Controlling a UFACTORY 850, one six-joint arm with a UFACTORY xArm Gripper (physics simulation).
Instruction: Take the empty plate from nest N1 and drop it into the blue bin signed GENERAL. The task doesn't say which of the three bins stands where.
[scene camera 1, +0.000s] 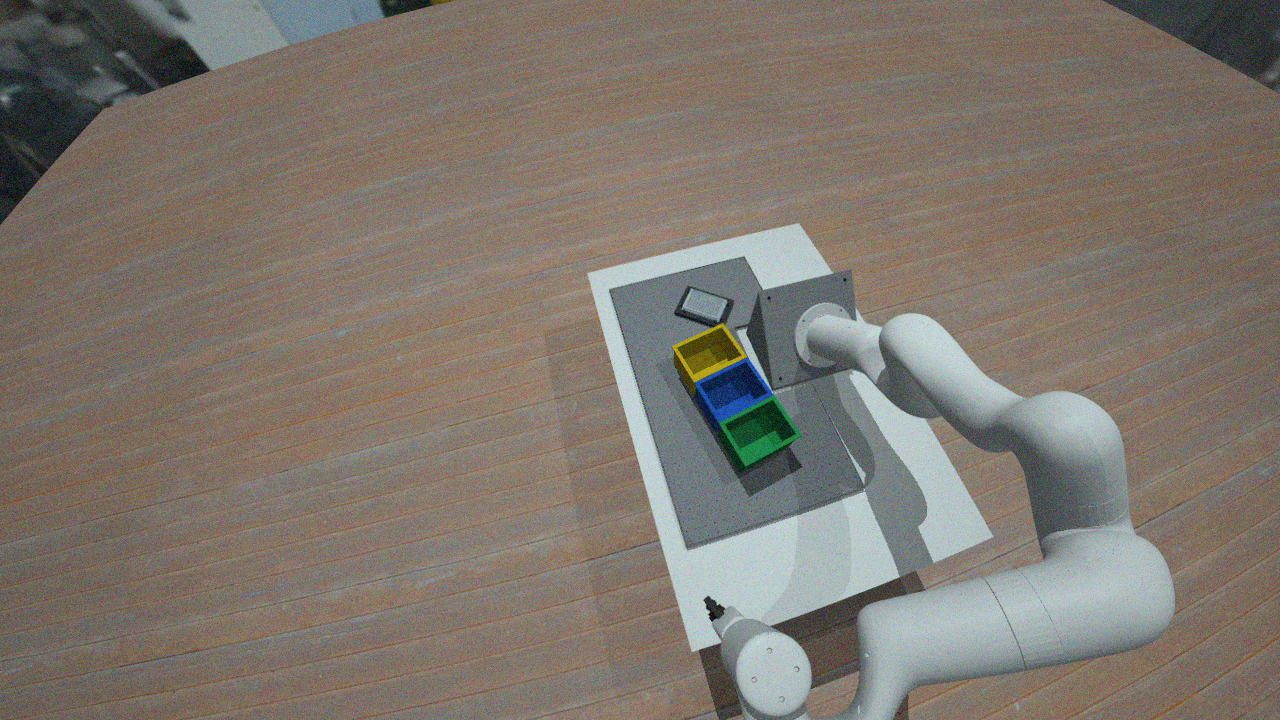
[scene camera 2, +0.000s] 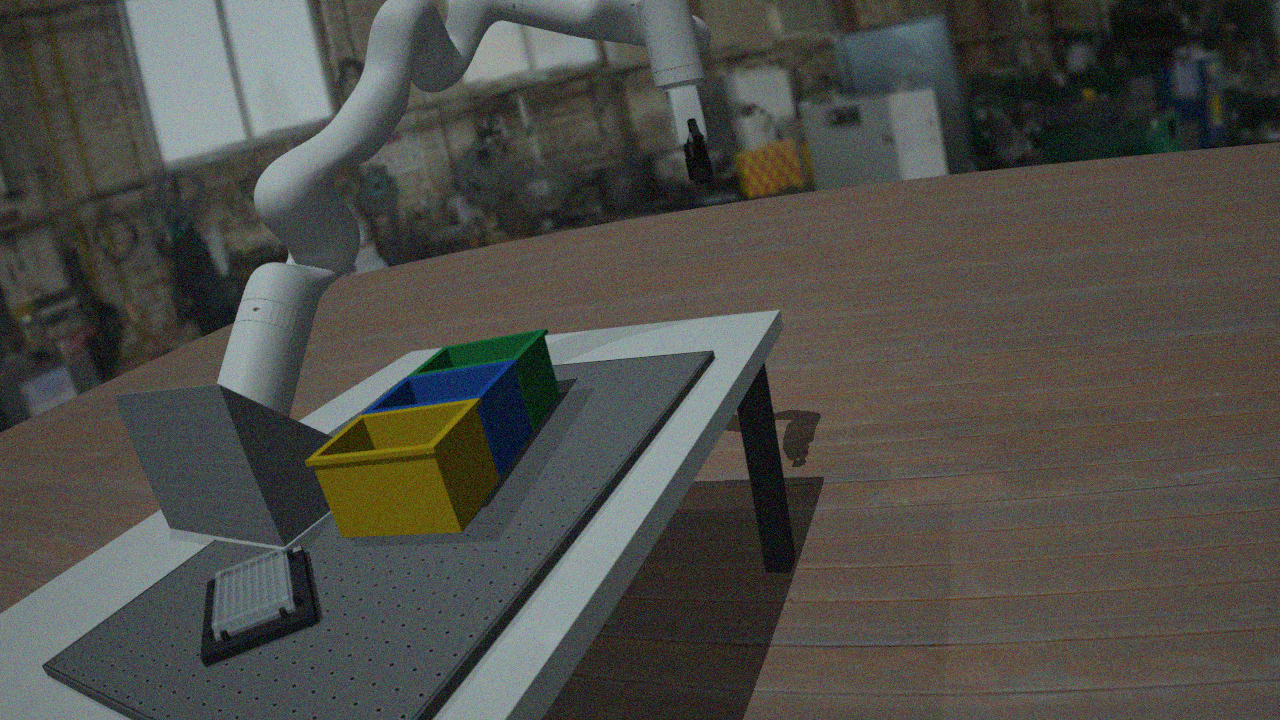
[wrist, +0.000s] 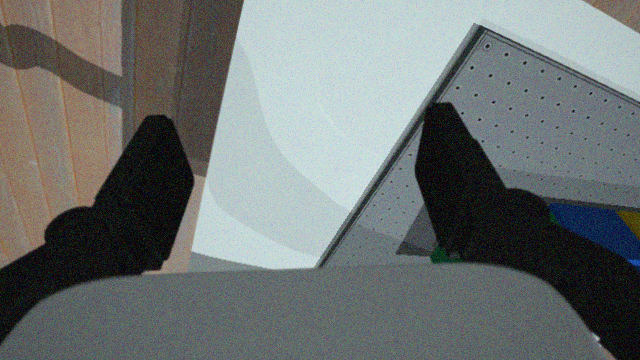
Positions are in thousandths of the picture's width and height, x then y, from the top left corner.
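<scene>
Scene camera 1 shows the gridded plate (scene camera 1: 554, 426) and my gripper (scene camera 1: 573, 881). Scene camera 2 shows my gripper (scene camera 2: 548, 252) and the plate (scene camera 2: 195, 826). In the wrist view my gripper (wrist: 471, 399) is visible; the plate is out of frame in the wrist view.
</scene>
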